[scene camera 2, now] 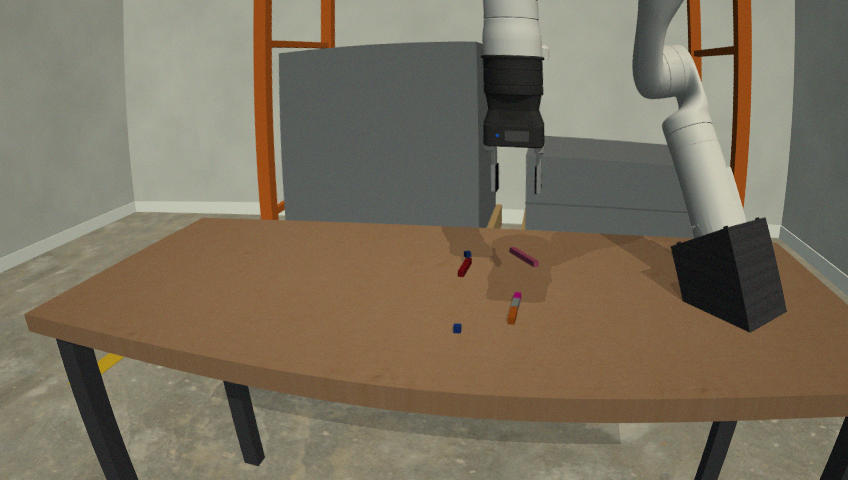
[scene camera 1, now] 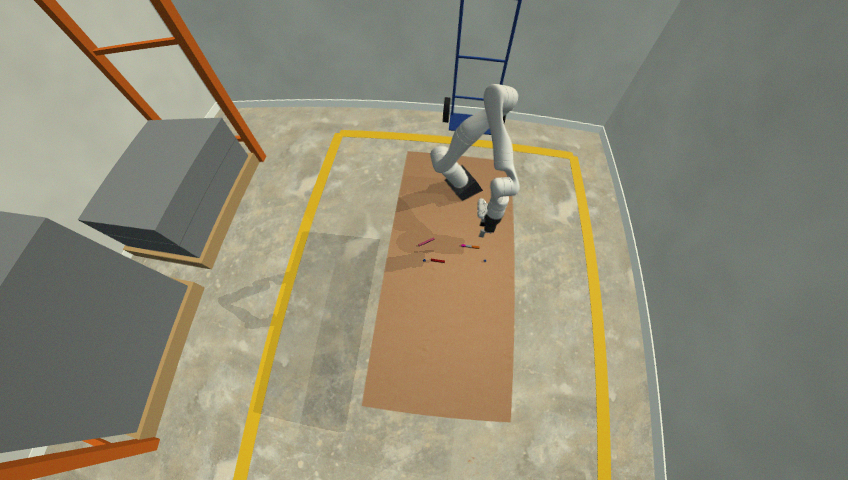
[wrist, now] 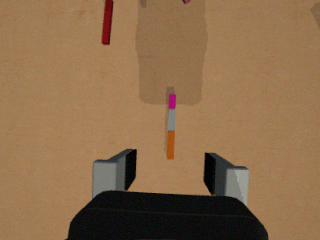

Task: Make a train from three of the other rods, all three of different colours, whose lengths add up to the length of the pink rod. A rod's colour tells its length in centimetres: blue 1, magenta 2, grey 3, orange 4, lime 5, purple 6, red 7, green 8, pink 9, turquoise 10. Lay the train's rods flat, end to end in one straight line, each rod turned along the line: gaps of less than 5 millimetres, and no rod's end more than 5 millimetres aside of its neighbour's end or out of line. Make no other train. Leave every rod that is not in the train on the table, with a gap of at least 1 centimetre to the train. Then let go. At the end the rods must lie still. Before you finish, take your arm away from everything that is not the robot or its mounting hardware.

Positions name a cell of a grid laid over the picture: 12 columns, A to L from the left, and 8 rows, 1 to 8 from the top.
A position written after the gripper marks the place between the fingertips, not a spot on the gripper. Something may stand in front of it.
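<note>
You can see the gripper (scene camera 2: H4), and the wrist view has the gripper (wrist: G6) too.
</note>
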